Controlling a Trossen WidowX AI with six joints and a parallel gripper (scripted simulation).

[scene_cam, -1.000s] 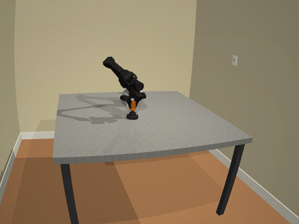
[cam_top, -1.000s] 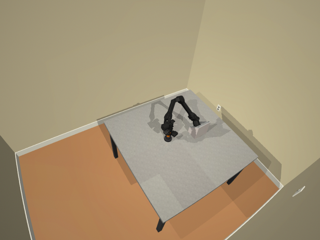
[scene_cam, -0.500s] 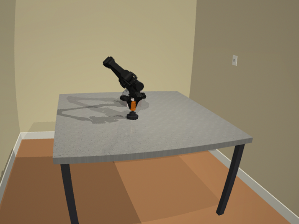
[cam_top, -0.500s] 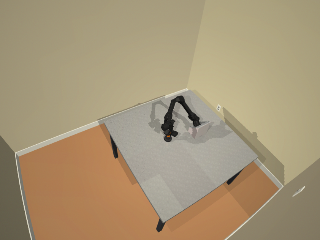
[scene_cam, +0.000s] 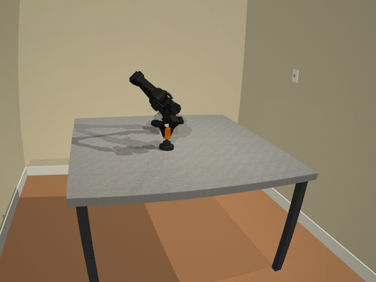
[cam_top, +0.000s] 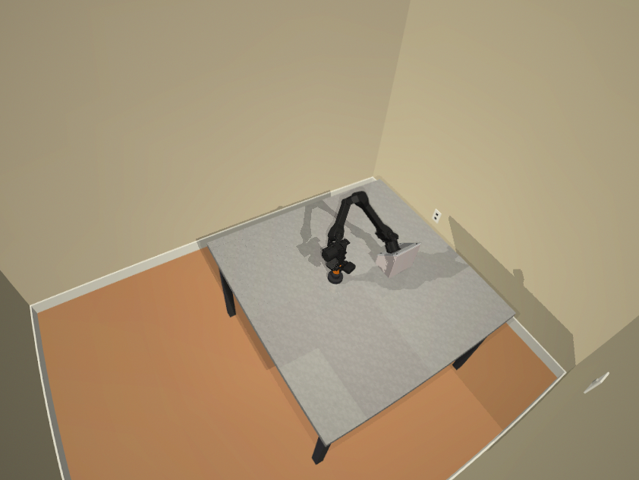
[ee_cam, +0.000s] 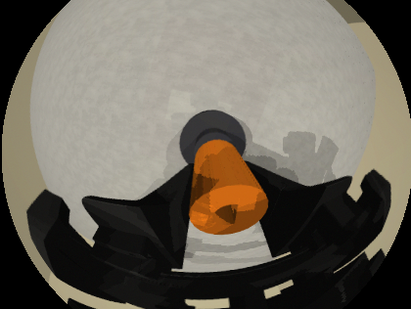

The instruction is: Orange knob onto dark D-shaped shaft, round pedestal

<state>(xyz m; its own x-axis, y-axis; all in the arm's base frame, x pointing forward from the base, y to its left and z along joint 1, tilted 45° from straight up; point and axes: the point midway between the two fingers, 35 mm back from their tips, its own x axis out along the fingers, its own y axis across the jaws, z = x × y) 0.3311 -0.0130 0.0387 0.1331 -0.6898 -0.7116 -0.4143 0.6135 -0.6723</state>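
My gripper tip is 20 mm below the orange knob. The rest, counted from my gripper tip: dark round pedestal 40 mm below.
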